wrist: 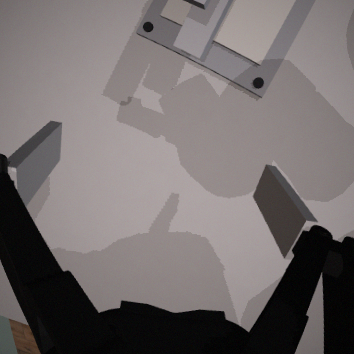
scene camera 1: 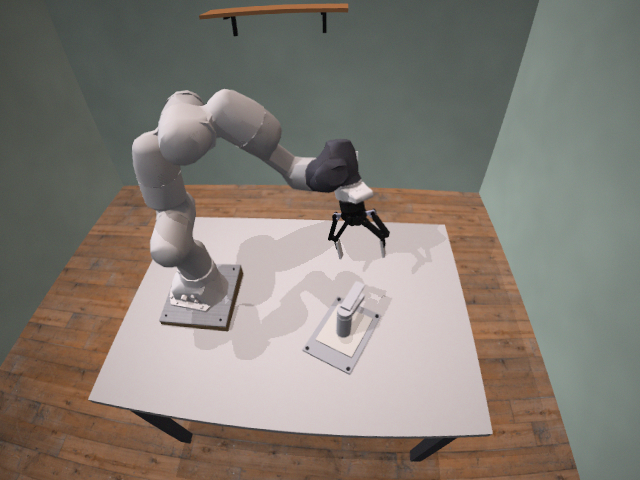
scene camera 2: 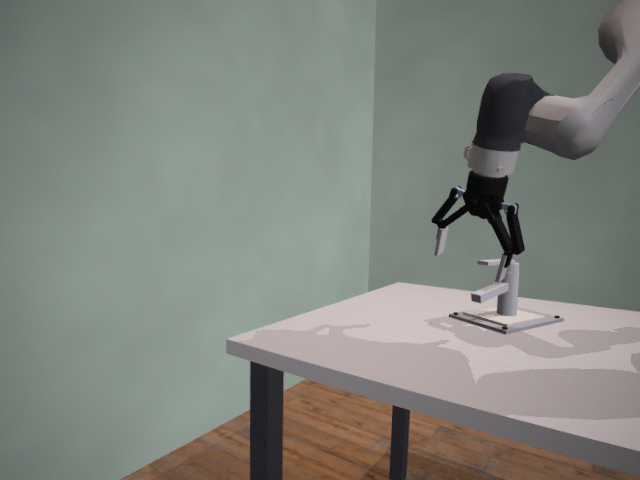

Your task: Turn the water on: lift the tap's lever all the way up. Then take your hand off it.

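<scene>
The tap (scene camera 1: 343,326) (scene camera 2: 508,297) is a grey upright cylinder on a flat grey plate (scene camera 1: 330,357) (scene camera 2: 532,324) (wrist: 231,67) with a pale inset. Its lever (scene camera 1: 353,296) (scene camera 2: 488,262) is a thin light bar at the top of the cylinder, roughly level in the second scene view. The thicker spout (scene camera 2: 488,292) (wrist: 194,41) sticks out below it, on the same side. My gripper (scene camera 1: 361,256) (scene camera 2: 469,267) (wrist: 163,161) is wide open with nothing between its fingers. It hangs above the table beyond the lever's free end, pointing down. One finger overlaps the tap in the second scene view; no contact is clear.
The arm's base plate (scene camera 1: 232,289) is bolted on the left part of the white table (scene camera 1: 258,392) (scene camera 2: 330,361). Shadows of the arm lie across the table top. A wooden shelf (scene camera 1: 273,10) is on the back wall, and green walls stand around the table.
</scene>
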